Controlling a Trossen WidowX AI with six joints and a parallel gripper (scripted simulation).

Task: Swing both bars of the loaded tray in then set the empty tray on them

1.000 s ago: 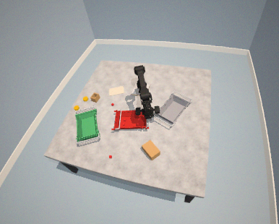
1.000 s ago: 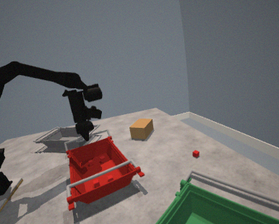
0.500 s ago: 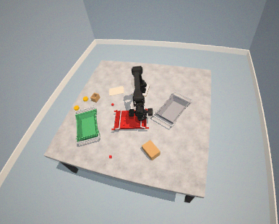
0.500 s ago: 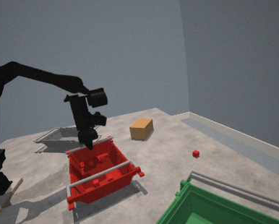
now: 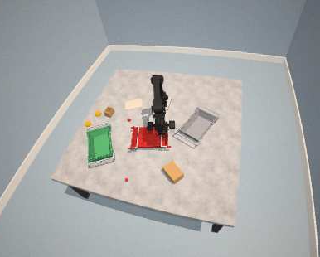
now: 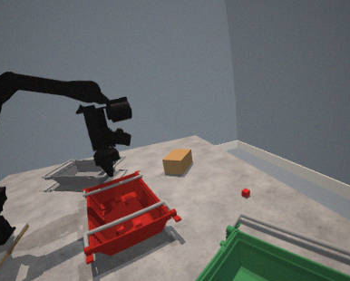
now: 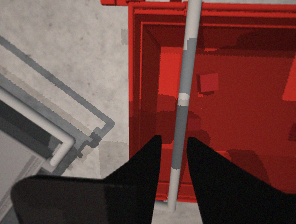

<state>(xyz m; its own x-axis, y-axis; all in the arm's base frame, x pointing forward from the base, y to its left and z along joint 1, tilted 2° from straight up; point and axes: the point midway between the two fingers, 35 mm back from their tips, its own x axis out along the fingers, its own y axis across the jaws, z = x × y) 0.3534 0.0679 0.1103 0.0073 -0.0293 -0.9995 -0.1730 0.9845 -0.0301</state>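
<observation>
Now: gripper tip 140 mm past the grey tray, 240 mm to the right of it and 50 mm above it. Round my gripper tip: cream card (340 mm behind, 330 mm to the right, 90 mm below).
</observation>
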